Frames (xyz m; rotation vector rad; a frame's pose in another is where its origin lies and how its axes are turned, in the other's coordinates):
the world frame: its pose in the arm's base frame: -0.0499 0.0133 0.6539 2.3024 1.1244 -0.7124
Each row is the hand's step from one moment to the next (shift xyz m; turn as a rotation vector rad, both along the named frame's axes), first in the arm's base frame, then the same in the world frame.
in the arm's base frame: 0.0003 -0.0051 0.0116 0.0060 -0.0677 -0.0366
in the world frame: -0.0101 0.0052 -0.0056 -0.0120 0.0352 0.0677
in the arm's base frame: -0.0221 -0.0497 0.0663 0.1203 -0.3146 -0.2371
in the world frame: -0.0818 0.0217 -0.0139 0.0355 0.2261 0.3424
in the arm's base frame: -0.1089 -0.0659 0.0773 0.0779 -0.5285 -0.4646
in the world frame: -0.1437 -0.0380 0.0088 0.0362 0.2663 0.6550
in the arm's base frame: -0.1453 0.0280 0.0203 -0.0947 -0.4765 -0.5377
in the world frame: -0.0737 -0.1299 0.0026 0.0209 0.0834 0.7195
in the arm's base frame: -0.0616 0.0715 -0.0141 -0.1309 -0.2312 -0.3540
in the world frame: 0.0169 -0.0921 -0.0185 0.0243 -0.0462 0.4395
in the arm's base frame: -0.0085 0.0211 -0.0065 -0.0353 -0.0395 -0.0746
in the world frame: 0.0116 -0.0197 -0.0060 0.0063 -0.0211 0.0888
